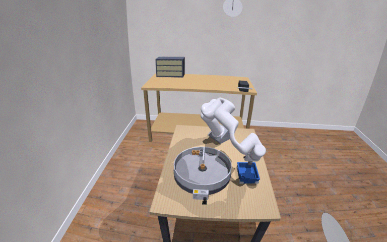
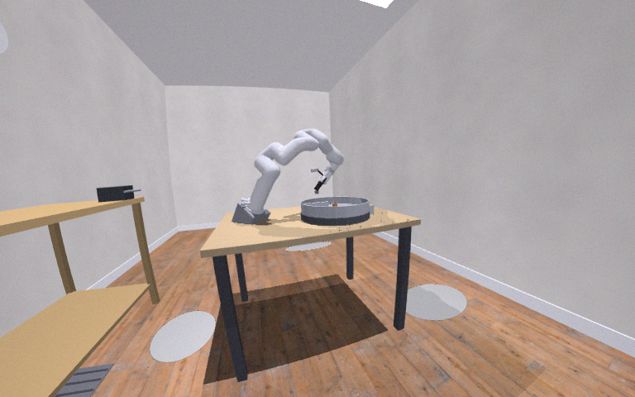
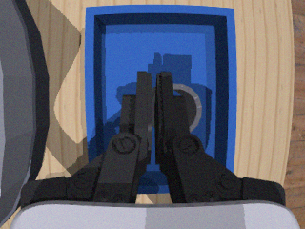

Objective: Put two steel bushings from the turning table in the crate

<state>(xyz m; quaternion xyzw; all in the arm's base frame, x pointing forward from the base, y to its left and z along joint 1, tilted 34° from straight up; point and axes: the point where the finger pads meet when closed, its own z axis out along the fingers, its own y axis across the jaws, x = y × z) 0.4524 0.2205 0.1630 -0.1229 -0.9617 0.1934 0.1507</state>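
Now: the blue crate 10 mm to the left of my hand and 140 mm below it. Also, from my hand: grey round turning table: 60 mm behind, 330 mm to the right, 110 mm below.
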